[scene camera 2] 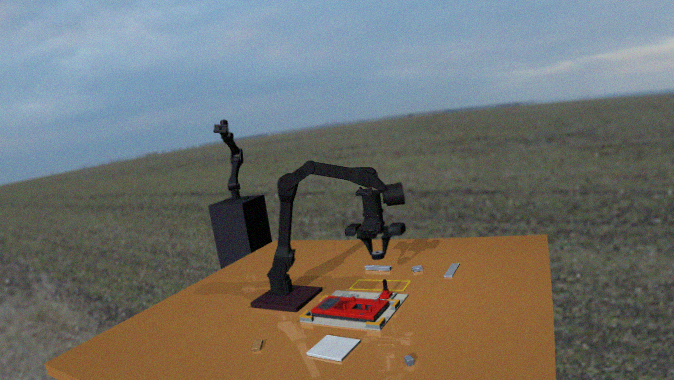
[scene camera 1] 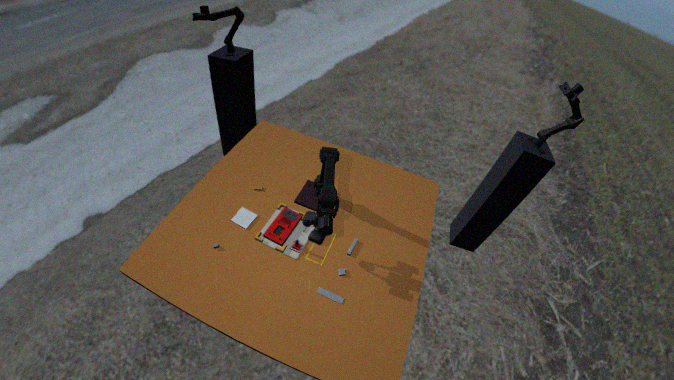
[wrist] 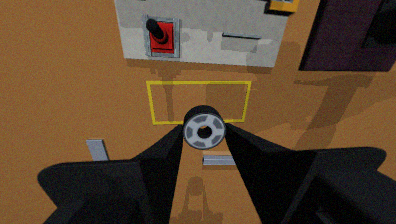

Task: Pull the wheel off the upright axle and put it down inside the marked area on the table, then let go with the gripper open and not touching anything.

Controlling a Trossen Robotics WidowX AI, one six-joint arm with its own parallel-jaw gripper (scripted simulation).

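Observation:
Scene camera 2 shows me my gripper (scene camera 2: 377, 255). In the wrist view I see my gripper (wrist: 203, 127) too, and my gripper holds a wheel (wrist: 199, 138). An axle (wrist: 161, 34) is there in the wrist view as well.

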